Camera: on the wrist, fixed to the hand. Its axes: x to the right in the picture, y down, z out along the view.
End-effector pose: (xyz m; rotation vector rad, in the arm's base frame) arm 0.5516 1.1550 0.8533 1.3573 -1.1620 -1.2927
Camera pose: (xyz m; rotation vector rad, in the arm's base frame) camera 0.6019 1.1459 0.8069 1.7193 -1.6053 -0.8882
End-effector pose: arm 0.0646 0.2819 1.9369 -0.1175 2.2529 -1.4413
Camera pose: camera 0.0216 0.2962 1.9890 0.1900 1.7700 -1.9990
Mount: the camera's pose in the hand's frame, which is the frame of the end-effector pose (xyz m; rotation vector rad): 0.0165 -0.0467 -0.0481 0.5756 0.0542 0.0760
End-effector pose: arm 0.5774 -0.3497 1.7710 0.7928 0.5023 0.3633
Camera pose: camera 0.5700 -0.3441 1.7026 1.3642 0.6394 0.3128
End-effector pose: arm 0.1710 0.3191 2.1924 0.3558 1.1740 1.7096
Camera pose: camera 0.1563 0.3089 2.1257 0.7120 1.7050 1.4229
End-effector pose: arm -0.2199 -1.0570 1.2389 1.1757 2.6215 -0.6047
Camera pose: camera -0.2667 -1.0525 1.2894 -1.3847 -2.4047 1.3366
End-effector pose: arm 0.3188 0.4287 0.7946 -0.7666 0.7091 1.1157
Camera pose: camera 0.3625 0.3857 0.7628 -0.2807 1.0508 0.8929
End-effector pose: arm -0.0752 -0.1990 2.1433 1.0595 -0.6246 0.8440
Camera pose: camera -0.0248 -0.1609 2.1154 1.5301 -0.3810 1.1521
